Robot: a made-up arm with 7 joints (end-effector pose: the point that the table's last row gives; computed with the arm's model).
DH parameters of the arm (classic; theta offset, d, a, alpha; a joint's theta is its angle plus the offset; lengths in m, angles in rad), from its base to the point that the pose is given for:
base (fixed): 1.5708 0 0.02 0
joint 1: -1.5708 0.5 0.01 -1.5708
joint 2: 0 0.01 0.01 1.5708
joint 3: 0 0.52 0.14 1.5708
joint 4: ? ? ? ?
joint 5: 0 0.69 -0.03 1.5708
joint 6: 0 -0.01 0.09 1.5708
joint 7: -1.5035 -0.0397 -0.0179 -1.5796
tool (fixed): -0.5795 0.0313 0 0
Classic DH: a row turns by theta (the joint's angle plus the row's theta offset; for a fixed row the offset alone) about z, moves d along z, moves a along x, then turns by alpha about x.
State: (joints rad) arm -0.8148 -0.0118 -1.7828 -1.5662 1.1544 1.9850 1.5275
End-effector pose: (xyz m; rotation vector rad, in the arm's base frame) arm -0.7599 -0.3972 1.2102 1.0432 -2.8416 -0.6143
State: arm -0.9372 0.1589 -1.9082 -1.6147 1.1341 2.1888 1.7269
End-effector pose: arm -0.7580 -0.2883 1.2282 -0.2929 2.9456 0.7316
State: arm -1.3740 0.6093 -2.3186 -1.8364 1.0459 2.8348 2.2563
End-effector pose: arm -0.6042 0.0566 1.2900 1.9687 2.3775 0.3675
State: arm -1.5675 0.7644 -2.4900 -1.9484 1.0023 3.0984 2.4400
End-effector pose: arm -0.4773 0.1491 1.3069 -2.4075 -1.6777 -0.1146
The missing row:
joint 4: 0 -0.05 -0.17 -1.5708
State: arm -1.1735 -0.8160 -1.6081 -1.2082 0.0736 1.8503 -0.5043
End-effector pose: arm -1.0082 0.4008 1.2476 0.6030 -0.6439 -1.0829
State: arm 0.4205 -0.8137 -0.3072 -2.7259 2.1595 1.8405 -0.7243
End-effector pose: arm 0.5441 0.0377 0.7875 2.0670 -0.3966 2.0198
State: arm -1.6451 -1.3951 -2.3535 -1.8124 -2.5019 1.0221 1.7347
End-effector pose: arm -0.6562 0.6425 0.0117 -0.8531 0.0283 1.7413
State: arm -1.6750 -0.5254 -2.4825 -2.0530 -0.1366 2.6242 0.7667
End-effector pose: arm -0.4914 0.8872 0.5621 -0.0513 2.0343 1.8682
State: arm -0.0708 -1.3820 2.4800 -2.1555 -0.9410 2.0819 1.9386
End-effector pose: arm -0.4088 0.5015 -0.1794 -1.1069 -0.0101 1.3763
